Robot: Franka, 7 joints.
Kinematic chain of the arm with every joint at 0, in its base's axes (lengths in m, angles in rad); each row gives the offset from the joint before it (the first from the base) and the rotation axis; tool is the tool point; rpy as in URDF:
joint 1: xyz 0 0 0.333 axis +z
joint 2: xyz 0 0 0 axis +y
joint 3: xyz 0 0 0.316 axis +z
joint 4: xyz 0.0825 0 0 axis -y
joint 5: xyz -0.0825 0 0.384 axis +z
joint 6: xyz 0 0 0 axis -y
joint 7: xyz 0.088 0 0 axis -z
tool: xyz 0 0 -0.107 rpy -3.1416 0 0
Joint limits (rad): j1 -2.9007..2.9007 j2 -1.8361..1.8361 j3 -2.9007..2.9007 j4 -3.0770..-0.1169 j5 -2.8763..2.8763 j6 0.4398..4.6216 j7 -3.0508..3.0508
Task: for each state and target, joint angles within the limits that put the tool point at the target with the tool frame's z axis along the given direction. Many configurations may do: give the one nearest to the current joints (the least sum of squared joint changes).
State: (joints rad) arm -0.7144 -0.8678 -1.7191 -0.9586 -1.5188 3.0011 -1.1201
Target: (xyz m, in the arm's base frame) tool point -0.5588 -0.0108 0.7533 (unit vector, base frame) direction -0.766 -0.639 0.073
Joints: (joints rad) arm -1.1542 -1.2164 -1.0934 -1.7005 -1.2139 2.8210 -1.1201
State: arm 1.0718 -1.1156 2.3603 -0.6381 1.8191 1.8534 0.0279
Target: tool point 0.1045 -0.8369 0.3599 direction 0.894 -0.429 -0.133
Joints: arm 1.7920 -1.1833 2.6743 -0.6334 1.9431 1.9806 0.0279
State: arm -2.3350 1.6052 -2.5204 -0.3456 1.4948 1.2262 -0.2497
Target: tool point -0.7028 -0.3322 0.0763 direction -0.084 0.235 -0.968
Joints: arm -2.6086 1.8193 -2.1276 -0.1191 1.8951 1.7277 -0.2497
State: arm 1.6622 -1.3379 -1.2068 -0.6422 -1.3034 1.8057 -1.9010
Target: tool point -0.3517 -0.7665 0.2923 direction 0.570 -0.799 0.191
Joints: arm 0.9630 -1.8118 -0.6022 -0.3566 -0.7964 2.1139 -1.9010
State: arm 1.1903 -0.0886 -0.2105 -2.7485 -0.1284 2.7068 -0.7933
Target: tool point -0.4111 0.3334 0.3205 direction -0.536 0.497 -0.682
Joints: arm 2.3352 0.1918 0.2290 -2.4448 0.4657 3.4831 -0.7933
